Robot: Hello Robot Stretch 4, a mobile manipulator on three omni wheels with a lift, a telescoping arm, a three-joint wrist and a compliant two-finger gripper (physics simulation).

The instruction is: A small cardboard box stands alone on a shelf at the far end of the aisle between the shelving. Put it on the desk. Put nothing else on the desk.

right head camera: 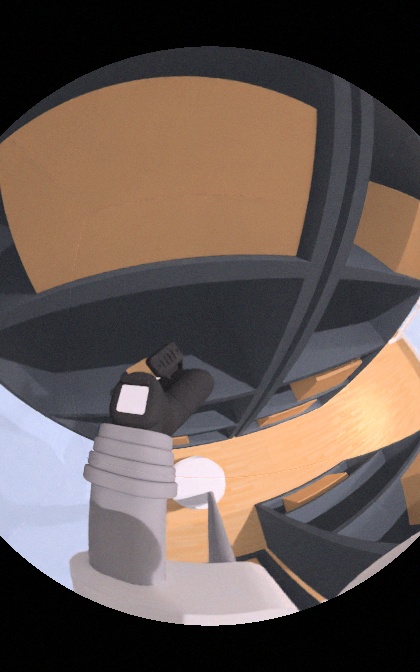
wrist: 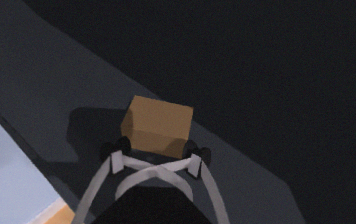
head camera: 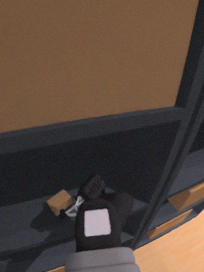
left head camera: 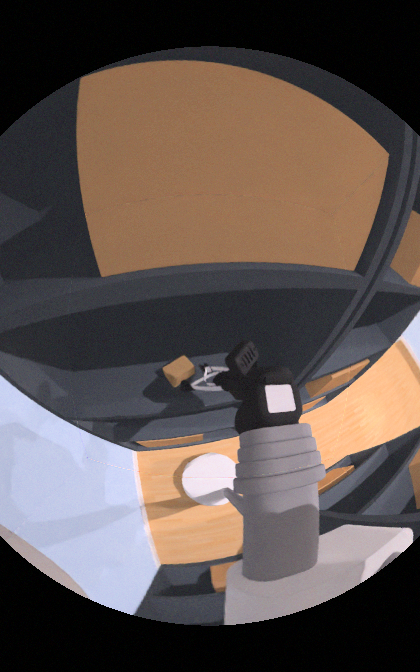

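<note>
The small cardboard box stands on the dark shelf. My gripper is open, with its fingertips at the near side of the box. In the wrist view, the box lies just beyond the fingertips, its near lower edge showing between them. I cannot tell whether the fingers touch it. In the right head view, the wrist hides the fingers and part of the box. The desk does not show.
A large cardboard box fills the shelf above. A dark upright post stands to the right. Flat cardboard boxes lie on lower shelves at right. A white round thing is on the wooden floor below the arm.
</note>
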